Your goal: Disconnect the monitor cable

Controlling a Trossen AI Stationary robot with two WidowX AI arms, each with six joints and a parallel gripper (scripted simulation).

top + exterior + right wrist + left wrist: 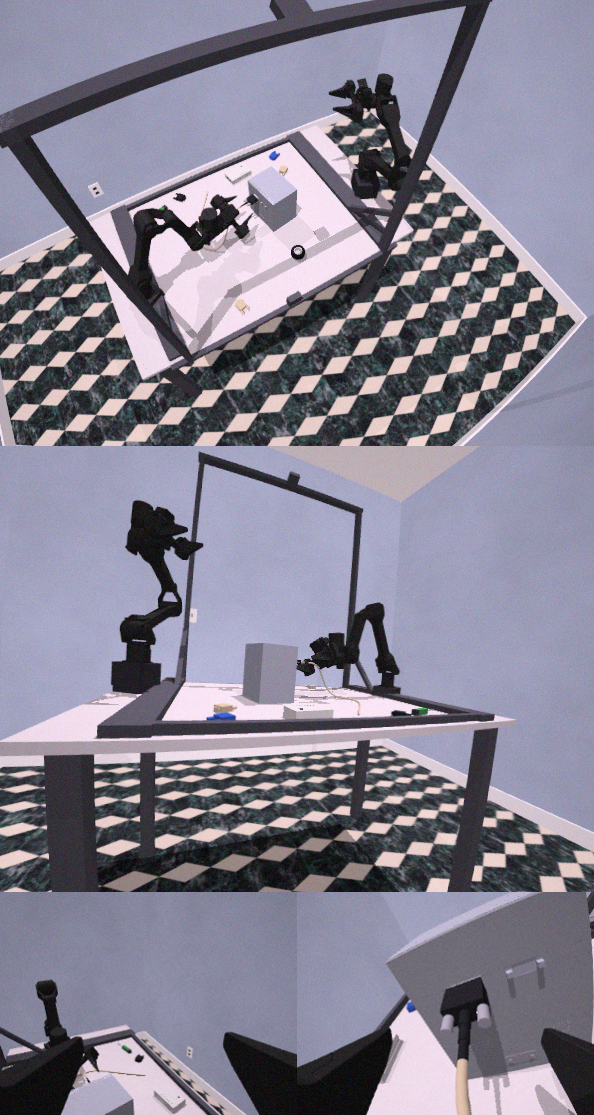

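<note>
The grey box is 10 mm ahead of my left hand, 160 mm to the right of it and 50 mm below it.
</note>
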